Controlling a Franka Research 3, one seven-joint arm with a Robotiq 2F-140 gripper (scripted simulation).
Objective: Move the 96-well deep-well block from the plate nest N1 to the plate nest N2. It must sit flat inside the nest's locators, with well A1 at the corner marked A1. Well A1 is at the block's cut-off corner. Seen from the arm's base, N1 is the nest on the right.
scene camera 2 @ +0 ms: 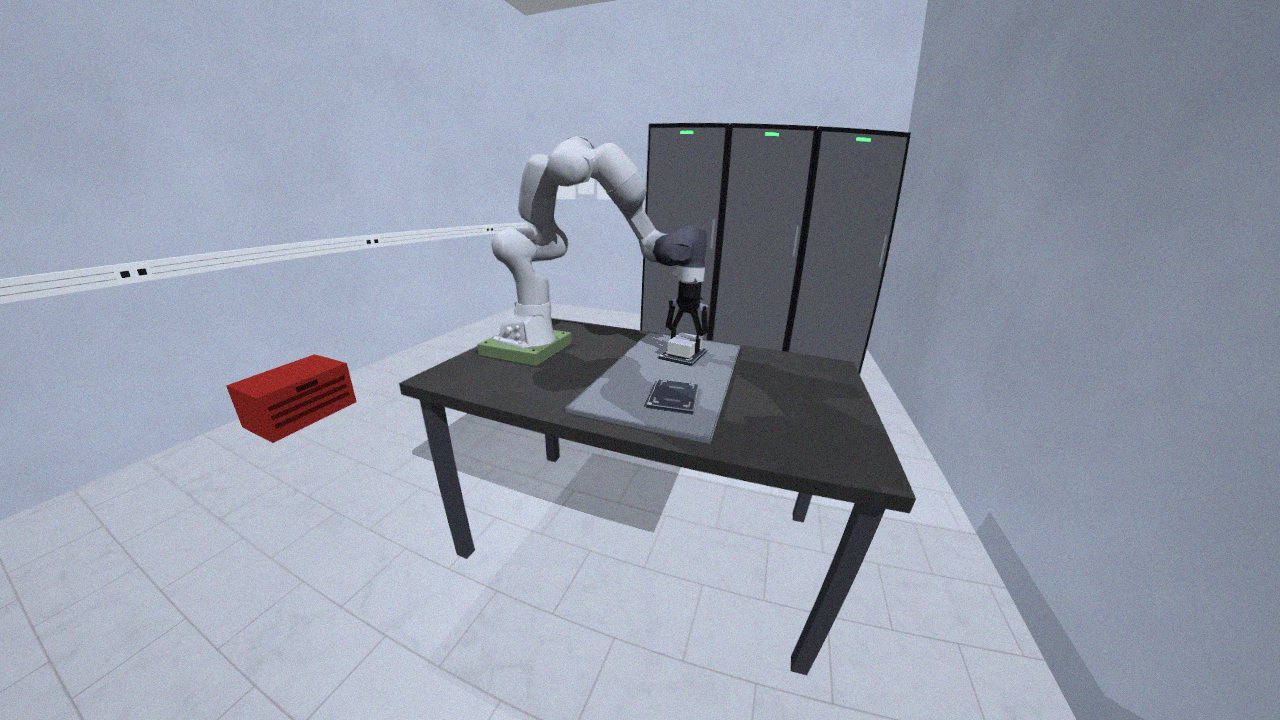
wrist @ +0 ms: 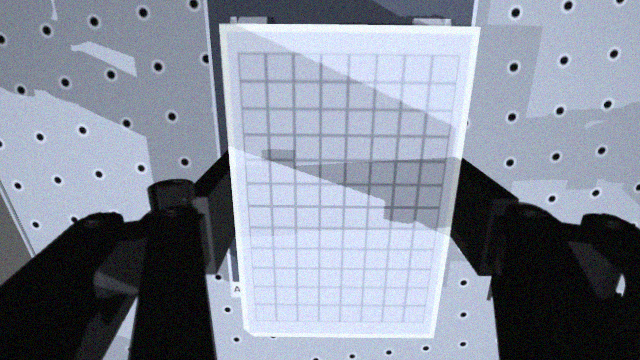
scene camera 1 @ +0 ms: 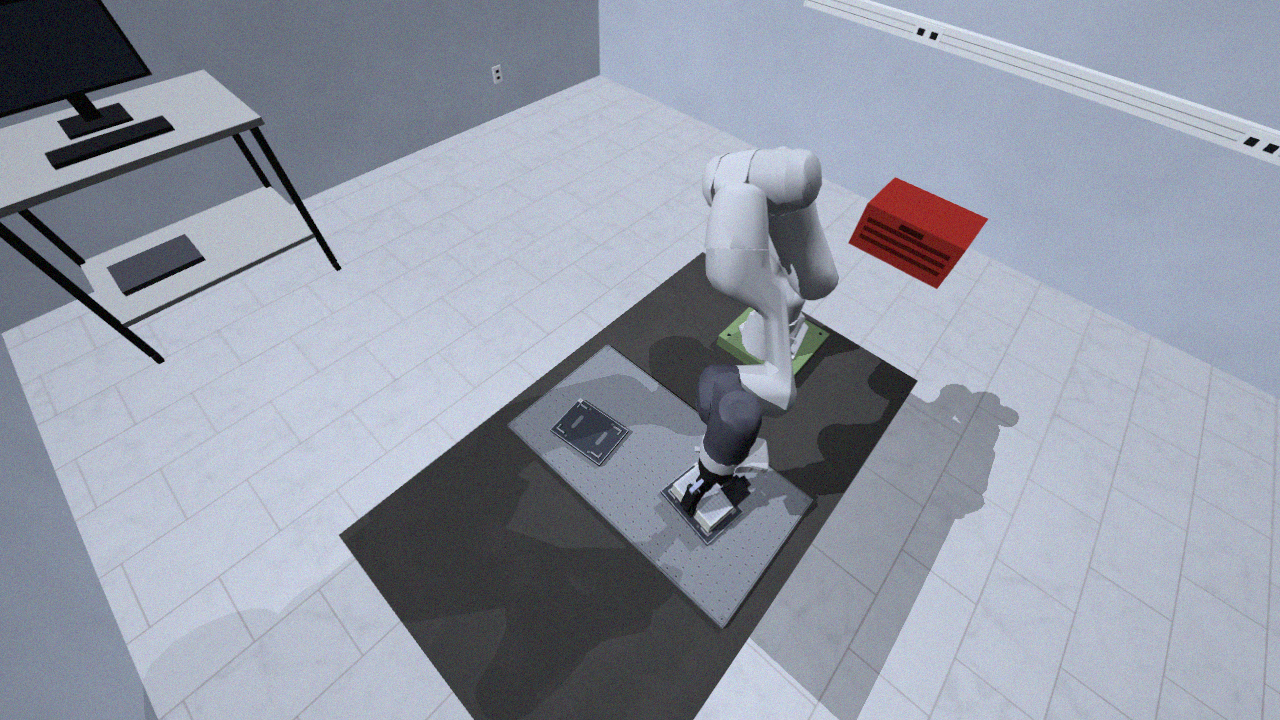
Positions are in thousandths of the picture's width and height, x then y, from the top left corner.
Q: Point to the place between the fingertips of my gripper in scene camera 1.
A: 549, 695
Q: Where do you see a white 96-well deep-well block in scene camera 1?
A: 557, 706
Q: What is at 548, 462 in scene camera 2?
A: My gripper.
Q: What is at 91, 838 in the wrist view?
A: My gripper.
